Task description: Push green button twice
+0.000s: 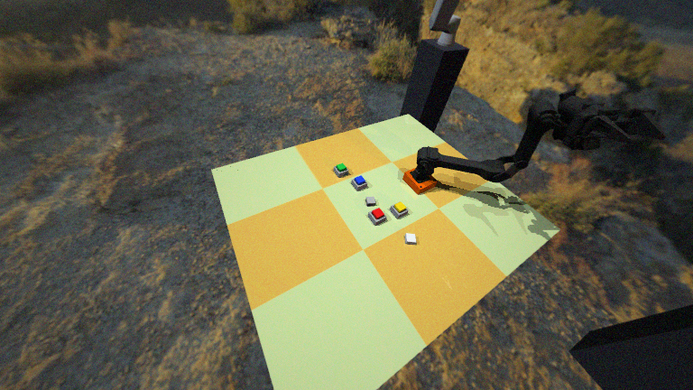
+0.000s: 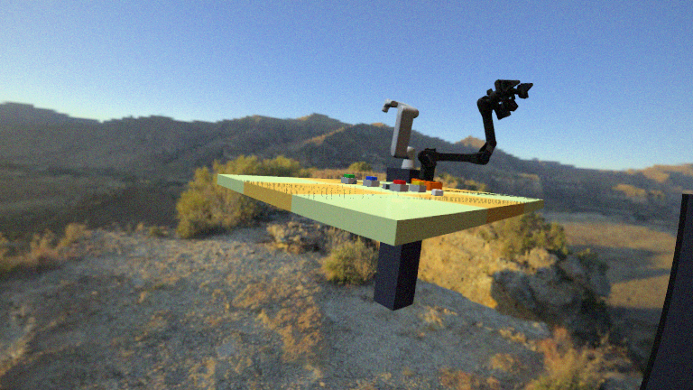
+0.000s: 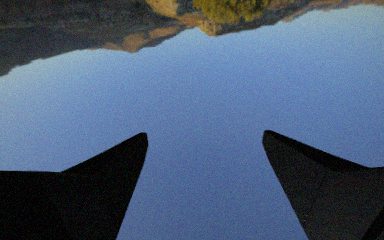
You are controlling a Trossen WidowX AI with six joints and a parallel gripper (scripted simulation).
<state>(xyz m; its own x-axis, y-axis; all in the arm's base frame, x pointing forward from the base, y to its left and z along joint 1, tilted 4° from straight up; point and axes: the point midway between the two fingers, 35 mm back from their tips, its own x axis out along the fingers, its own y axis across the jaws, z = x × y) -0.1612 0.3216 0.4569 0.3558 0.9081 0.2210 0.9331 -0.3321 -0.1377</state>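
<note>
My gripper tip is 560 mm to the left of the green button, 440 mm short of it and 440 mm above it. From my gripper tip the other things lie so: white block: 470 mm below, 360 mm ahead, 170 mm to the right; then yellow button: 440 mm below, 330 mm ahead, 290 mm to the right; then red button: 440 mm below, 420 mm ahead, 290 mm to the right.
</note>
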